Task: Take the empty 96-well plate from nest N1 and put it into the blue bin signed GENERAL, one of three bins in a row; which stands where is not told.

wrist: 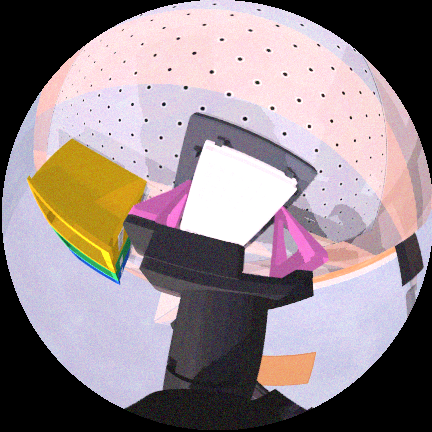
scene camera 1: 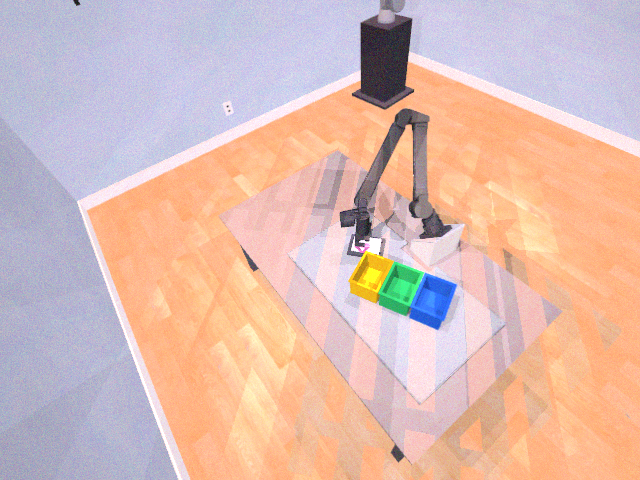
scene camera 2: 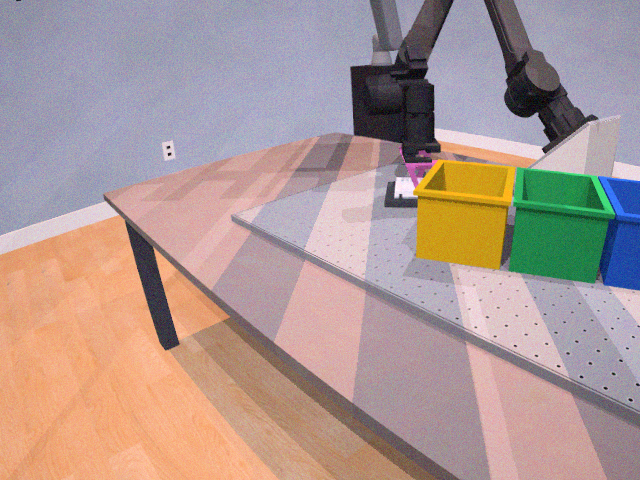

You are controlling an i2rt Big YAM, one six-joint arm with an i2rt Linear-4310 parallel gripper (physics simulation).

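Places are measured from the arm's base along level axes (x right, y back, z down), in millimetres.
Where they show: gripper, fingertip midpoint: (wrist: 236,196) (scene camera 1: 362,244); arm's base, link origin: (scene camera 1: 436,233) (scene camera 2: 574,139).
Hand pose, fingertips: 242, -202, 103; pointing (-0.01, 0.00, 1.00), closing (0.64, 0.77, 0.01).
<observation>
Things, the pixels of their centre, and the offset from my fingertips, as dx, dy, dz.
- white 96-well plate, body centre: (wrist: 226,210) (scene camera 2: 428,187) (scene camera 1: 366,244) -16, +7, -7
- dark grey nest, body centre: (wrist: 226,204) (scene camera 2: 428,192) (scene camera 1: 366,246) -16, +6, +1
- yellow bin, body centre: (scene camera 2: 555,220) (wrist: 93,238) (scene camera 1: 400,289) -289, -85, -38
The white 96-well plate (scene camera 1: 376,244) (scene camera 2: 404,188) (wrist: 245,175) lies in a dark grey nest (scene camera 1: 352,253) (scene camera 2: 393,202) (wrist: 196,129) on the perforated board. No nest label is readable. My gripper (scene camera 1: 363,247) (scene camera 2: 416,179) (wrist: 236,196) is open and points down at the plate. In the wrist view its pink fingers stand on either side of the plate, close to its long edges; I cannot tell whether they touch it. The blue bin (scene camera 1: 433,300) (scene camera 2: 623,248) stands at the end of the row farthest from the nest. Its sign is not readable.
The yellow bin (scene camera 1: 370,279) (scene camera 2: 460,232) (wrist: 85,180) stands right beside the nest. The green bin (scene camera 1: 401,289) (scene camera 2: 558,240) stands between yellow and blue. The arm's pale wedge-shaped base (scene camera 1: 436,249) (scene camera 2: 594,149) stands behind the bins.
</observation>
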